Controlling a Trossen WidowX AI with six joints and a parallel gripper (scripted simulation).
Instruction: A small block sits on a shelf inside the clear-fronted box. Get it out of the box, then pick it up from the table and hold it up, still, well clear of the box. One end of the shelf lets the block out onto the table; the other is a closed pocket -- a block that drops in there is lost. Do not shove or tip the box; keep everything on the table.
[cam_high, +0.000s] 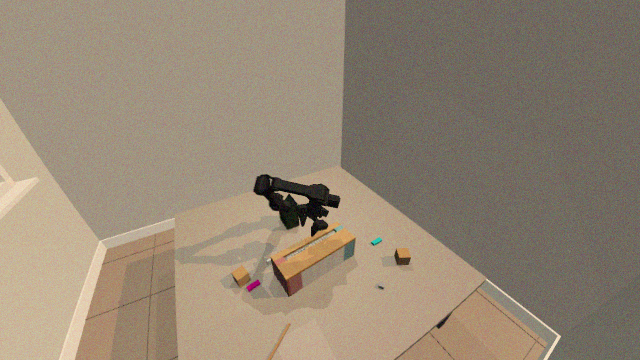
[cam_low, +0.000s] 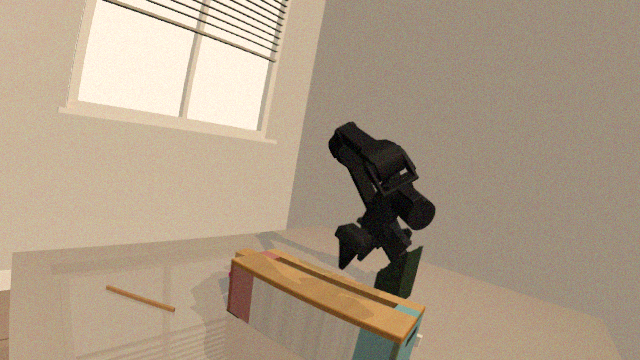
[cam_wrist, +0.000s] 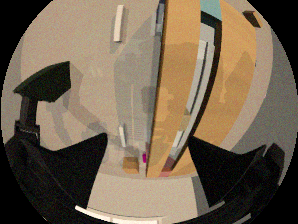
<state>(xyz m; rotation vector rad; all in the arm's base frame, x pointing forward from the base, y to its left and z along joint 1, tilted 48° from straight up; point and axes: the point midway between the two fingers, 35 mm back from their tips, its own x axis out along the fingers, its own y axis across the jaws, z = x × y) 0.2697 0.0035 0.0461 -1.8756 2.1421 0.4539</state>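
The long box is 40 mm ahead of my gripper tip, 10 mm to the right of it and 100 mm below it. Also, from my gripper tip: magenta piece: 310 mm to the right, 150 mm below; grey piece: 360 mm ahead, 140 mm to the left, 150 mm below; teal piece: 170 mm ahead, 330 mm to the left, 150 mm below.
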